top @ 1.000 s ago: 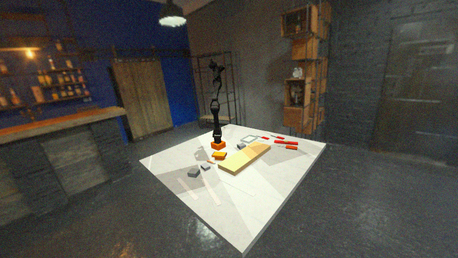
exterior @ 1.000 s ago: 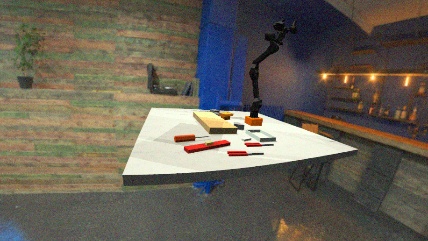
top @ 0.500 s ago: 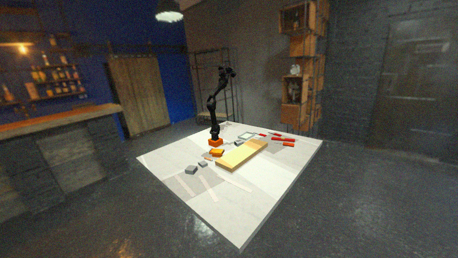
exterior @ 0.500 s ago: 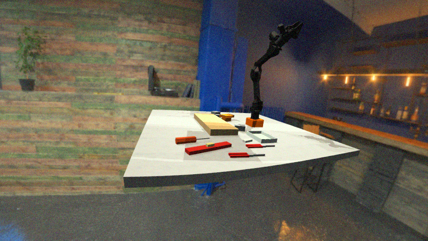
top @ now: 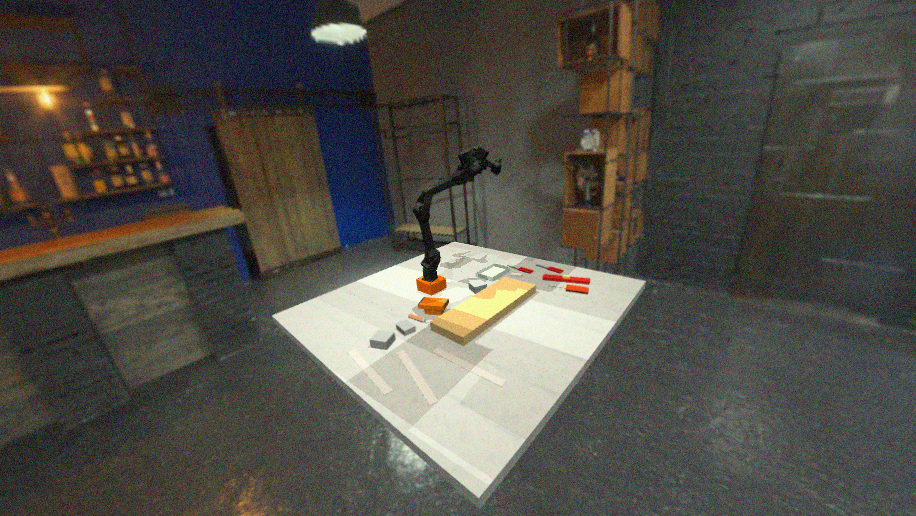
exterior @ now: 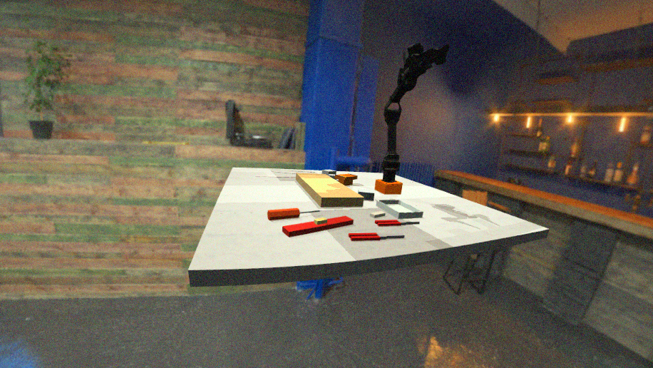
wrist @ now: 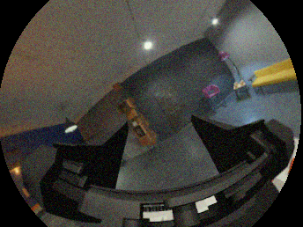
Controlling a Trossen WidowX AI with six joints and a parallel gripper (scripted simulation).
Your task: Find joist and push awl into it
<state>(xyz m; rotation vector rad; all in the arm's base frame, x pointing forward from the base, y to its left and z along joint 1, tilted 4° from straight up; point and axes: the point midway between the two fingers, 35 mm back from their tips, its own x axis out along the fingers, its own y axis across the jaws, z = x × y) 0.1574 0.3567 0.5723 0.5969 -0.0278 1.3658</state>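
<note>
The orange stud finder is 4 cm behind my gripper tip, 57 cm to the right of it and 62 cm below it. From my gripper tip the other things lie so: grey tray: 1 cm ahead, 10 cm to the right, 62 cm below; awl: 6 cm behind, 66 cm to the right, 62 cm below; red level: 39 cm ahead, 5 cm to the right, 61 cm below.
</note>
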